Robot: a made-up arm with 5 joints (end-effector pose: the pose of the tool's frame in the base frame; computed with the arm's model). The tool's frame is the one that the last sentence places.
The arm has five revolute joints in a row. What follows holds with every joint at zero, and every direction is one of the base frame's.
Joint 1 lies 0.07 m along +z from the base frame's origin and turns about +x.
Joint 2 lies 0.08 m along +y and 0.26 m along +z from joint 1 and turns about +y.
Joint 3 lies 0.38 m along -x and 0.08 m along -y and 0.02 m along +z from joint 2 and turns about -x.
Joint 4 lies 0.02 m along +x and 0.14 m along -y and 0.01 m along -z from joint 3 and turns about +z.
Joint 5 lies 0.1 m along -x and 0.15 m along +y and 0.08 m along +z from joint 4 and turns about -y.
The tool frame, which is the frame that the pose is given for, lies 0.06 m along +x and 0.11 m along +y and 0.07 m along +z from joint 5; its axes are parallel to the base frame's.
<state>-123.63 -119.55 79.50 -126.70 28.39</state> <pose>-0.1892 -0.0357 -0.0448 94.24 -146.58 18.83</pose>
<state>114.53 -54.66 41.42 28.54 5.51</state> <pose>-0.3737 0.0480 0.2520 58.72 -32.24 -34.84</pose>
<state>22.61 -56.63 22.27 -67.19 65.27</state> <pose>-0.2033 0.0580 0.2951 -20.60 -96.74 -99.94</pose>
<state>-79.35 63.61 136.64 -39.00 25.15</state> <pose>-0.2663 0.4109 0.1173 137.62 -33.05 -86.49</pose>
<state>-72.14 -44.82 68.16 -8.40 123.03</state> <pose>-0.3034 -0.1125 -0.1031 64.11 76.46 -114.94</pose>
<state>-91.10 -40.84 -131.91 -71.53 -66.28</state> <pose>-0.0602 0.1505 0.0682 39.41 98.53 -14.01</pose>
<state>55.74 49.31 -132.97 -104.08 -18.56</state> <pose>-0.2140 -0.1529 0.2213 -45.62 -125.56 8.13</pose>
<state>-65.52 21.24 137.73 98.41 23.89</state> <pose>-0.5394 0.6182 0.0306 91.76 -149.94 -5.21</pose>
